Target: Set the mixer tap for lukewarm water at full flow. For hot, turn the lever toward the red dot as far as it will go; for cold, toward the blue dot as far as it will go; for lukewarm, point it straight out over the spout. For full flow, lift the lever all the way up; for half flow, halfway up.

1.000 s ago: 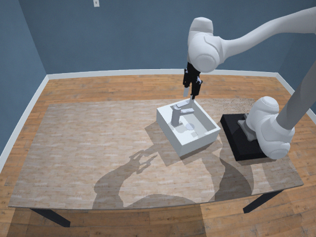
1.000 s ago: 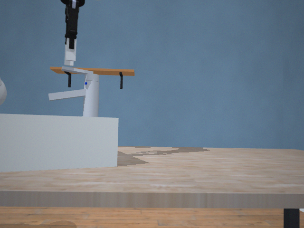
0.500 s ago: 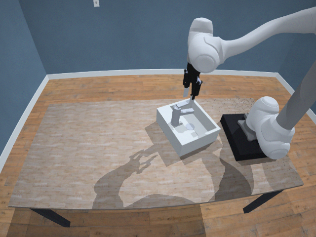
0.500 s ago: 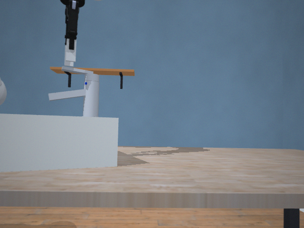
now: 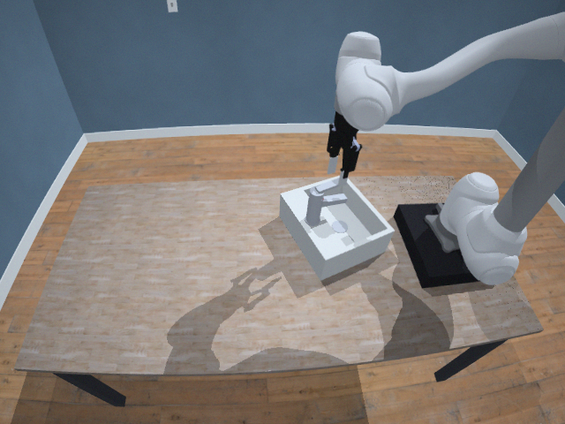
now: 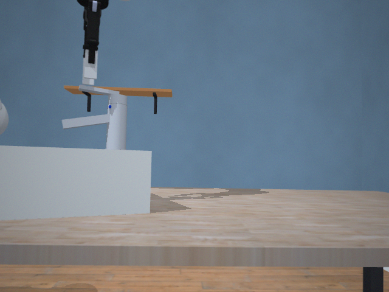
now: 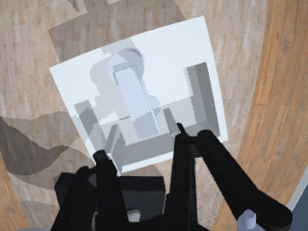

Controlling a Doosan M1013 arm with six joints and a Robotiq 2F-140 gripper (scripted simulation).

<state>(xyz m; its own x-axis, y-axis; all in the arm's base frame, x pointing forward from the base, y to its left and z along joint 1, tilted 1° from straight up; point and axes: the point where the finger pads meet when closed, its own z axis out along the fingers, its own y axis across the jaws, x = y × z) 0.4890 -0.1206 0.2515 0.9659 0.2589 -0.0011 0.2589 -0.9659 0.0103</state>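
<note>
My hand is 20 mm short of the lever, 10 mm to the right of it and 50 mm above it. Also, from my hand: white basin: 50 mm behind, 10 mm to the right, 290 mm below; grey mixer tap: 50 mm ahead, 10 mm to the left, 100 mm below.
</note>
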